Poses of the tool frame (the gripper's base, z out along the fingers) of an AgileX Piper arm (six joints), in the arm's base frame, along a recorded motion.
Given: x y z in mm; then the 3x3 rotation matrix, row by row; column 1 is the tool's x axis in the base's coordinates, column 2 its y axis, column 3 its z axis. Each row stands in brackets.
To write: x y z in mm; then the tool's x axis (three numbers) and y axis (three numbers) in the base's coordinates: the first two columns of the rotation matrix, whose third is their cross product. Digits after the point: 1 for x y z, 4 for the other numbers.
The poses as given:
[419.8 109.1 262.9], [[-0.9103 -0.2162 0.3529], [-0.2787 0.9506 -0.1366], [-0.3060 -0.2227 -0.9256]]
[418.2 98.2 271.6], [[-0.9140 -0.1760 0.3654], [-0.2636 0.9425 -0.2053], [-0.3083 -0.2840 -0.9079]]
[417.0 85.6 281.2], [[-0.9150 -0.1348 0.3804], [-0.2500 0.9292 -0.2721], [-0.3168 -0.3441 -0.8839]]
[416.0 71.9 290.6], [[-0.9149 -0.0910 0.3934], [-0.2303 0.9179 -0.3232], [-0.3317 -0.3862 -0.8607]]
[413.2 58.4 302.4], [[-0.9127 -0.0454 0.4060], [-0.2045 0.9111 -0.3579], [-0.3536 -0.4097 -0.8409]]
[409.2 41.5 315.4], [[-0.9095 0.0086 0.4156], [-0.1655 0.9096 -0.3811], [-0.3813 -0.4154 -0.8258]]
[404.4 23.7 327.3], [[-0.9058 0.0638 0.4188], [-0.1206 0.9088 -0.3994], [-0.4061 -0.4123 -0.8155]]
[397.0 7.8 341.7], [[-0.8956 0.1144 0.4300], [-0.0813 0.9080 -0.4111], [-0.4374 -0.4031 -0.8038]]
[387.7 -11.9 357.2], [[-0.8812 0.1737 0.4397], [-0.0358 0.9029 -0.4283], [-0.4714 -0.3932 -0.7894]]
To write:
419.8 109.1 262.9 -0.9103 -0.2787 -0.3060 -0.2162 0.9506 -0.2227
418.2 98.2 271.6 -0.9140 -0.2636 -0.3083 -0.1760 0.9425 -0.2840
417.0 85.6 281.2 -0.9150 -0.2500 -0.3168 -0.1348 0.9292 -0.3441
416.0 71.9 290.6 -0.9149 -0.2303 -0.3317 -0.0910 0.9179 -0.3862
413.2 58.4 302.4 -0.9127 -0.2045 -0.3536 -0.0454 0.9111 -0.4097
409.2 41.5 315.4 -0.9095 -0.1655 -0.3813 0.0086 0.9096 -0.4154
404.4 23.7 327.3 -0.9058 -0.1206 -0.4061 0.0638 0.9088 -0.4123
397.0 7.8 341.7 -0.8956 -0.0813 -0.4374 0.1144 0.9080 -0.4031
387.7 -11.9 357.2 -0.8812 -0.0358 -0.4714 0.1737 0.9029 -0.3932

